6 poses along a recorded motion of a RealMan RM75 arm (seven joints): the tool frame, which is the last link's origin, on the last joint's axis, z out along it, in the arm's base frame.
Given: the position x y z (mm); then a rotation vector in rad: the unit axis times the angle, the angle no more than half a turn.
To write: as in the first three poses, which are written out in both.
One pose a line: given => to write
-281 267 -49 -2.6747 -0.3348 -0.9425 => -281 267 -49 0.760 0.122 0.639 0.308 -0.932 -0.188
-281 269 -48 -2.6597 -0.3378 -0.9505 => -281 269 -48 0.754 0.119 0.646 0.315 -0.929 -0.196
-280 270 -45 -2.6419 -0.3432 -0.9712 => -280 270 -45 0.742 0.117 0.660 0.323 -0.925 -0.200
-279 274 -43 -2.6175 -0.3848 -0.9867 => -279 274 -43 0.726 0.137 0.674 0.356 -0.914 -0.197
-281 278 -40 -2.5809 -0.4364 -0.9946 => -281 278 -40 0.708 0.160 0.688 0.398 -0.895 -0.201
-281 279 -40 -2.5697 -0.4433 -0.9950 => -281 279 -40 0.705 0.161 0.691 0.406 -0.890 -0.206
